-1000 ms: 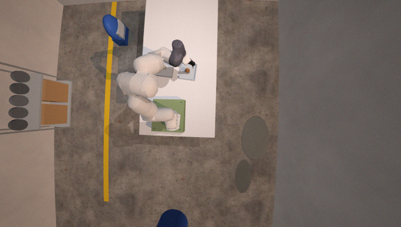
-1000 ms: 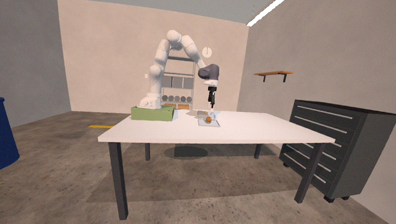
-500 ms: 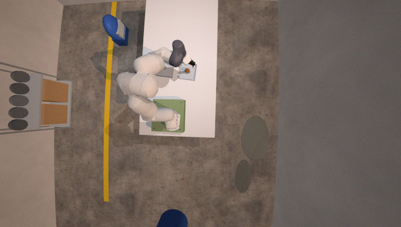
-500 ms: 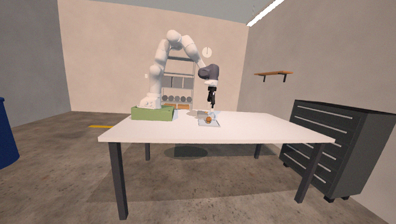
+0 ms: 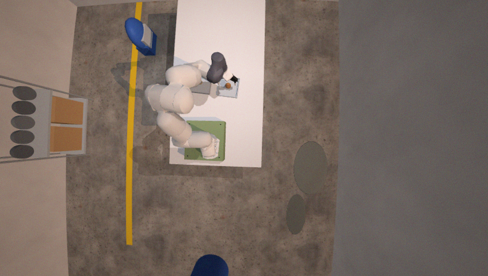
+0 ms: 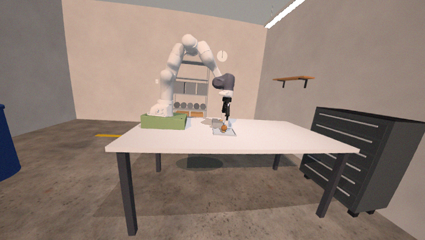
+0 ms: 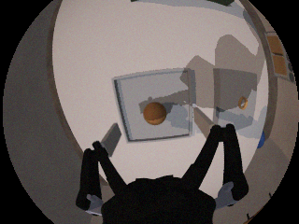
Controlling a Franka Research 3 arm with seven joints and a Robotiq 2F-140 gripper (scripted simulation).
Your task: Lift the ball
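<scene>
Now: the orange ball 6 cm below my hand. Also, from my hand: grey stand 7 cm ahead, 25 cm to the left, 7 cm below; then tray 10 cm below.
</scene>
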